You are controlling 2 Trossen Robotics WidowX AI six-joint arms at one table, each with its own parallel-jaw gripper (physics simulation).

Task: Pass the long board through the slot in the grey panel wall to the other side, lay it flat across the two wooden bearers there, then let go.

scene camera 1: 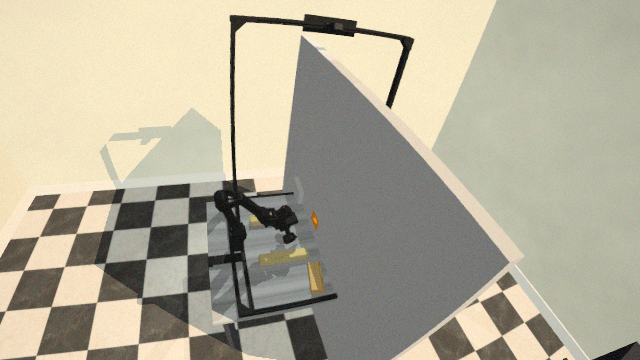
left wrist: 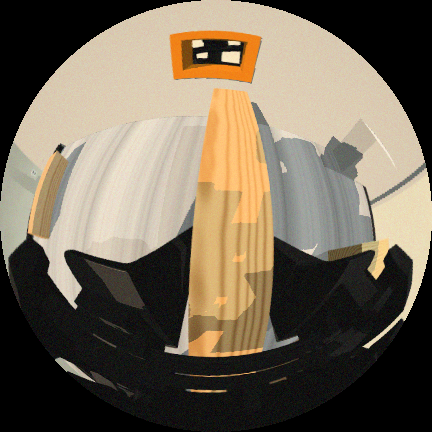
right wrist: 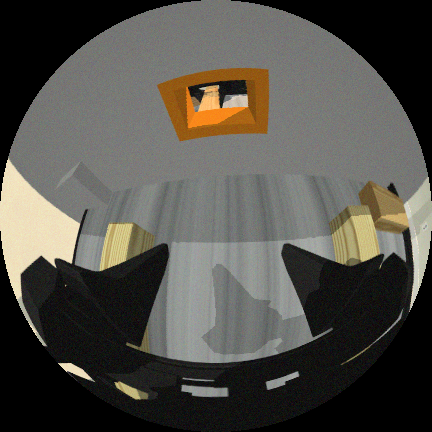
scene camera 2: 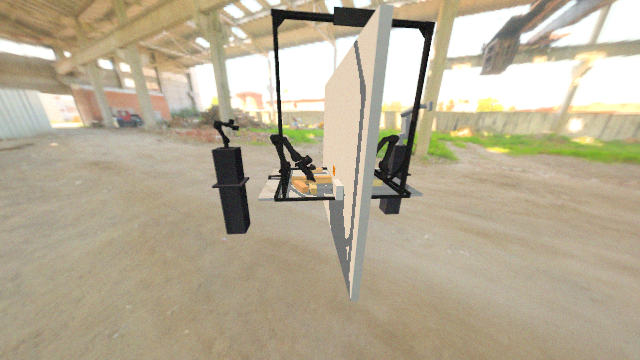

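Where they show: left gripper, fingertip midpoint: (left wrist: pixel 224 232) (scene camera 2: pixel 315 180); right gripper, fingertip midpoint: (scene camera 1: pixel 294 229) (right wrist: pixel 227 250); left arm's base, link origin: (right wrist: pixel 234 88); right arm's base, link origin: (scene camera 1: pixel 236 246) (left wrist: pixel 213 61) (scene camera 2: pixel 383 177).
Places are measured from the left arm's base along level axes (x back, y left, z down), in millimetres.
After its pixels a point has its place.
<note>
The long board (left wrist: pixel 230 200) @(z -40, x -273, y -71 mm) (scene camera 2: pixel 324 178) @(z -26, x -344, y -87 mm) points at the slot; its far end shows below the slot's orange frame (left wrist: pixel 215 34) (right wrist: pixel 220 75) @(z -111, x -484, y -36 mm) in the left wrist view. The board also shows through the slot in the right wrist view (right wrist: pixel 211 99) @(z -40, x -307, y -66 mm). My left gripper (left wrist: pixel 224 232) @(z -2, x -266, y -73 mm) (scene camera 2: pixel 312 178) @(z -2, x -266, y -73 mm) is shut on the board, with a finger at each side. Whether the board is lifted is unclear. On the other side of the grey panel wall (scene camera 1: pixel 375 190) @(z -658, x -483, y 328 mm) (right wrist: pixel 100 110) @(z -125, x -483, y -164 mm), my right gripper (right wrist: pixel 227 250) @(z -22, x -593, y -42 mm) (scene camera 1: pixel 289 240) @(z -22, x -593, y -42 mm) is open and empty, between one bearer (right wrist: pixel 117 245) @(z -25, x -595, y -150 mm) (scene camera 1: pixel 257 221) @(z -19, x -784, y -135 mm) and the other bearer (right wrist: pixel 355 230) @(z -25, x -586, y 85 mm) (scene camera 1: pixel 283 256) @(z -25, x -691, y 118 mm).
A wooden block (scene camera 1: pixel 315 277) @(z -19, x -563, y 264 mm) (right wrist: pixel 385 205) @(z -19, x -556, y 205 mm) lies beyond one bearer, near the panel. On the left arm's side, wooden blocks lie at the left (left wrist: pixel 47 200) @(z 1, x -274, y 224 mm) and right (left wrist: pixel 345 252) @(z -9, x -251, y -196 mm) in the left wrist view. A pale stub (scene camera 2: pixel 338 190) @(z -48, x -398, y -415 mm) (right wrist: pixel 85 182) @(z -48, x -506, y -270 mm) juts from the panel.
</note>
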